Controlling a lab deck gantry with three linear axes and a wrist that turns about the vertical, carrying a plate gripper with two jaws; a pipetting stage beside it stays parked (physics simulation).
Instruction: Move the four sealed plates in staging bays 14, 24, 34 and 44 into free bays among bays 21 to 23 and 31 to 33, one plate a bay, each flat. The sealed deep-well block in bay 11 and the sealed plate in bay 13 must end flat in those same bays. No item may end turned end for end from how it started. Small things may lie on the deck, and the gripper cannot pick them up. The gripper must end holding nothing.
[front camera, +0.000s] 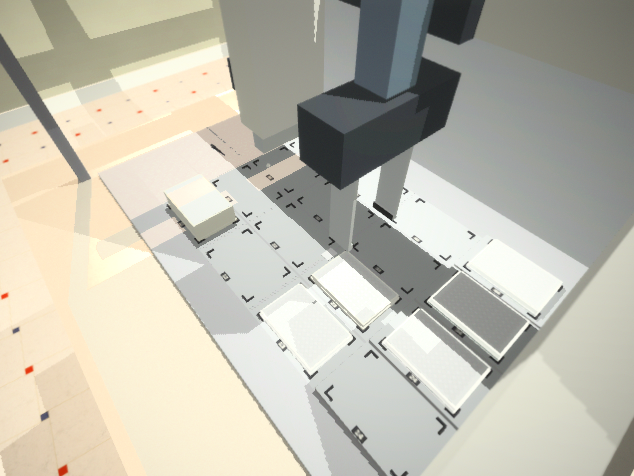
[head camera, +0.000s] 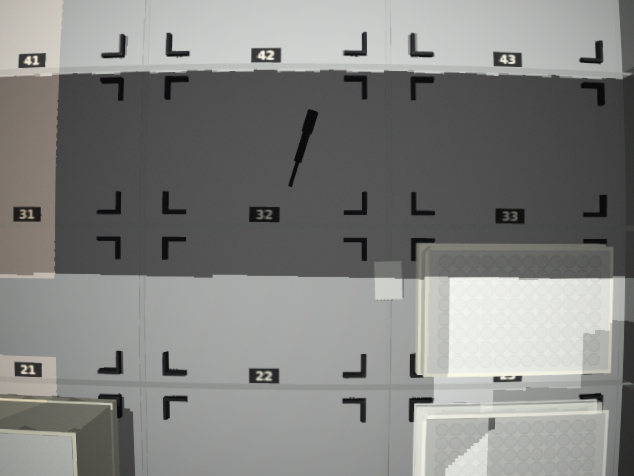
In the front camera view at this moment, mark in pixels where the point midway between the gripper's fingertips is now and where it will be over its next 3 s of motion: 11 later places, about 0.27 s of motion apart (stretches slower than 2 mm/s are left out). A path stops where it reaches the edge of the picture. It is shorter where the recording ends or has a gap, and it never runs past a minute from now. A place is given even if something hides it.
My gripper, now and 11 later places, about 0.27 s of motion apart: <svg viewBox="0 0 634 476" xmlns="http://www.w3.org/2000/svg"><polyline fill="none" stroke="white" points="363,226 369,231 406,261 454,299 466,308 464,312 460,317 457,322 453,327 450,332 447,336 444,340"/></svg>
